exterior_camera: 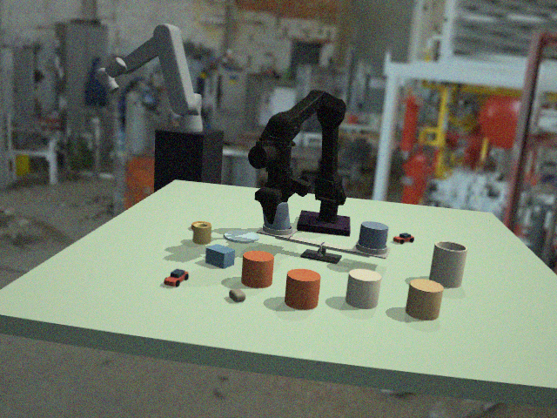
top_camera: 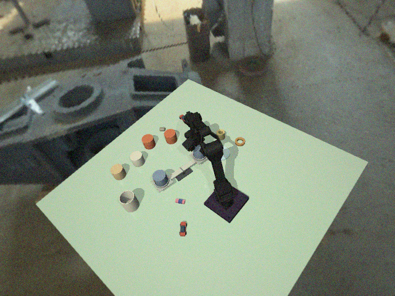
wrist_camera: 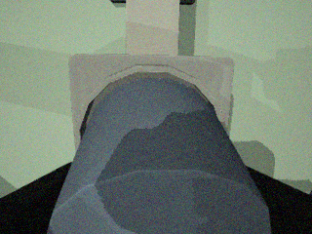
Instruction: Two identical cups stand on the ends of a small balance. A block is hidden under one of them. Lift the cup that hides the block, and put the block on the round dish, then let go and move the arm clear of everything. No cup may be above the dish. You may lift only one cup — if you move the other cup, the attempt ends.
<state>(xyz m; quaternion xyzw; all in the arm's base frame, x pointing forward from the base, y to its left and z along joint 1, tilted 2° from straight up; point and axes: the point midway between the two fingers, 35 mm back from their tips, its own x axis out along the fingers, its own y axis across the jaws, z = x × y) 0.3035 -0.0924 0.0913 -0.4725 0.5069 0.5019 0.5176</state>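
Now: gripper tip 11 cm to the left of the round dish, 8 cm above it and 5 cm past it. The rest, counted from my gripper tip: pebble 36 cm ahead, 7 cm below, 3 cm to the left; blue box 18 cm ahead, 9 cm to the right, 6 cm below; grey block 1 cm to the left, 1 cm below.
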